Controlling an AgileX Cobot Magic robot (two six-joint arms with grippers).
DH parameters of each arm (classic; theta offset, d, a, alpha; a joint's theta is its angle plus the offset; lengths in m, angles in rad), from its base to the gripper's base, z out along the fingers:
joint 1: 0 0.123 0 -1.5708
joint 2: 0.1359 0 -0.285 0
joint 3: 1.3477 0 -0.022 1.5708
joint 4: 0 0.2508 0 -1.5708
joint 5: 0 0 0.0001 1.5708
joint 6: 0 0.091 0 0
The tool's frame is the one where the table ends.
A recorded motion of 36 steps. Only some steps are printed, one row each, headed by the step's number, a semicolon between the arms.
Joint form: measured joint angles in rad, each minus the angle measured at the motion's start. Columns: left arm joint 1, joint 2, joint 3, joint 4, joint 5, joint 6; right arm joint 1, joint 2, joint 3, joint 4, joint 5, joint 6.
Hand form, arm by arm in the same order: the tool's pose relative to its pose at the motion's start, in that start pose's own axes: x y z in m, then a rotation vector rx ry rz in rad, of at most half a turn. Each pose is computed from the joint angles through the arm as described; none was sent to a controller.
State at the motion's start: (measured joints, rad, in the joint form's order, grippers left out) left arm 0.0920 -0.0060 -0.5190 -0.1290 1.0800 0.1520; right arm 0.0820 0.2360 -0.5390 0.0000 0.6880 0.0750
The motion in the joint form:
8: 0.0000 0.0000 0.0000 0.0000 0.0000 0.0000; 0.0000 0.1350 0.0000 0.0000 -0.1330 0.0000
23: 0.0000 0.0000 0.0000 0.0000 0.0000 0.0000; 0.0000 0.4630 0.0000 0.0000 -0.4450 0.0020
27: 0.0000 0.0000 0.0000 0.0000 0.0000 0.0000; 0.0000 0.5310 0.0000 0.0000 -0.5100 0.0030
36: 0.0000 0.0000 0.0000 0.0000 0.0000 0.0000; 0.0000 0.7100 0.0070 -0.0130 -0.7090 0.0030
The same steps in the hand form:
8: 0.0000 0.0000 0.0000 0.0000 0.0000 0.0000; -0.0120 0.0009 0.0275 0.0001 0.0020 0.0000
23: 0.0000 0.0000 0.0000 0.0000 0.0000 0.0000; -0.0242 0.0018 0.0991 0.0014 0.0179 0.0020
27: 0.0000 0.0000 0.0000 0.0000 0.0000 0.0000; -0.0237 0.0018 0.1143 0.0016 0.0209 0.0030
36: 0.0000 0.0000 0.0000 0.0000 0.0000 0.0000; -0.0179 0.0014 0.1540 0.0003 0.0080 -0.0100

